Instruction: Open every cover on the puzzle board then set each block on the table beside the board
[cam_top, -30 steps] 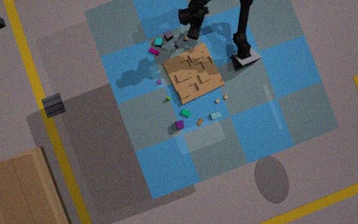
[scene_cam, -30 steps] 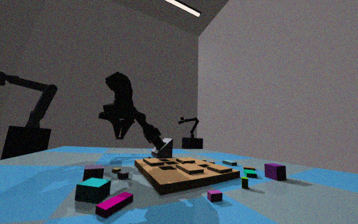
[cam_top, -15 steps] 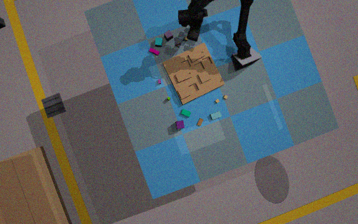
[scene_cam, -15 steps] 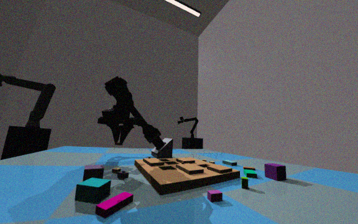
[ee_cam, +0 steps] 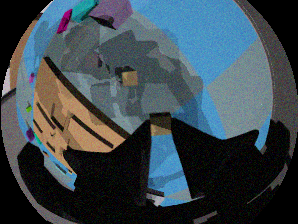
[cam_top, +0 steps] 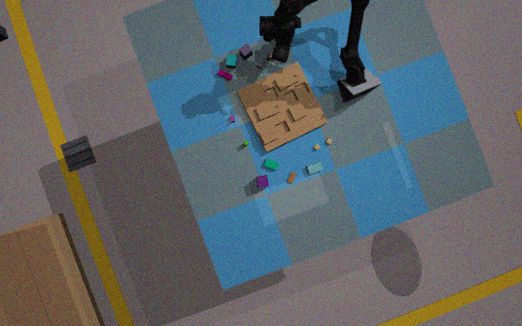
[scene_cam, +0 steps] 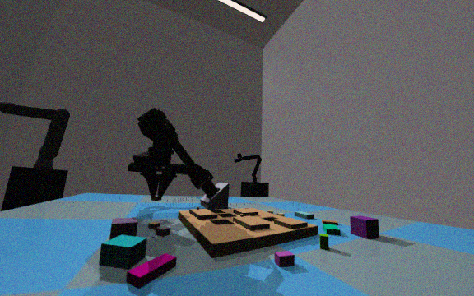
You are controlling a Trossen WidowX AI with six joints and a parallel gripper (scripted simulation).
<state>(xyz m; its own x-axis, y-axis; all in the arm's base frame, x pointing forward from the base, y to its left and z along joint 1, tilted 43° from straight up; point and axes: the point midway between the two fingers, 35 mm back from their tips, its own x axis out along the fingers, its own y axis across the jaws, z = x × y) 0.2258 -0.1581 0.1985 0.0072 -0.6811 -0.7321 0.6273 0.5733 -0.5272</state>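
My gripper tip is now 120 mm short of the grey block, 60 mm above it and 20 mm to the right of it. The rest, counted from my gripper tip: magenta block (320 mm ahead, 190 mm to the left, 60 mm below); magenta bar (280 mm ahead, 60 mm below); teal cube (230 mm ahead, 50 mm below, 40 mm to the right).
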